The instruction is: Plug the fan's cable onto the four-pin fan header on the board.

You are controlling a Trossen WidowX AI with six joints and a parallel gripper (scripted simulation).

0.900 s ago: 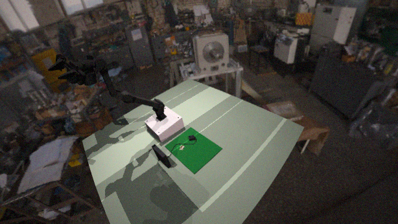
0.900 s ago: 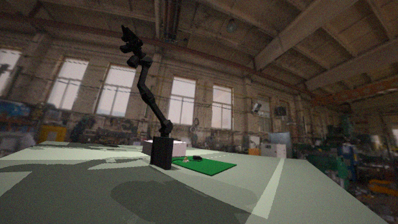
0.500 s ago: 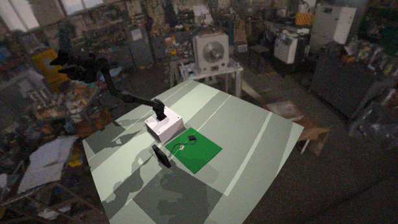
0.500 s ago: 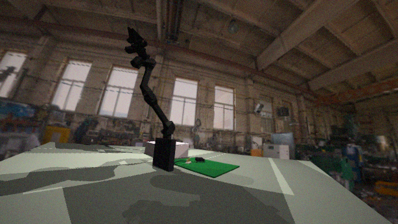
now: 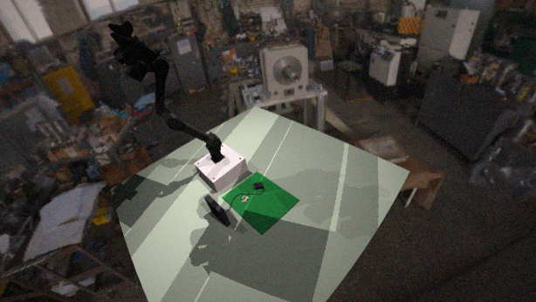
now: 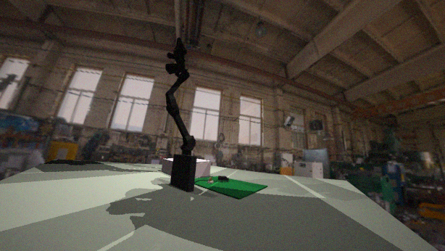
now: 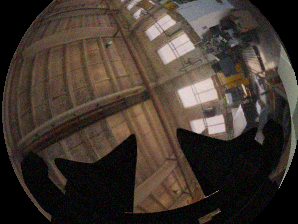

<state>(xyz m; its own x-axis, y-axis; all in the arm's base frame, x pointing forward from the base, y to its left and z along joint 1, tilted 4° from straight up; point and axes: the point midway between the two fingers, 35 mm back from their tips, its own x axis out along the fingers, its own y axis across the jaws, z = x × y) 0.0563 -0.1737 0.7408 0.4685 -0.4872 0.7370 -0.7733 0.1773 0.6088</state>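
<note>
The dark plug lies 82 cm below my gripper tip, 30 cm to the left of it and 19 cm ahead of it. The rest, counted from my gripper tip: green board: 85 cm below, 25 cm to the left, 25 cm ahead; then black fan: 78 cm below, 21 cm ahead, 6 cm to the left.
</note>
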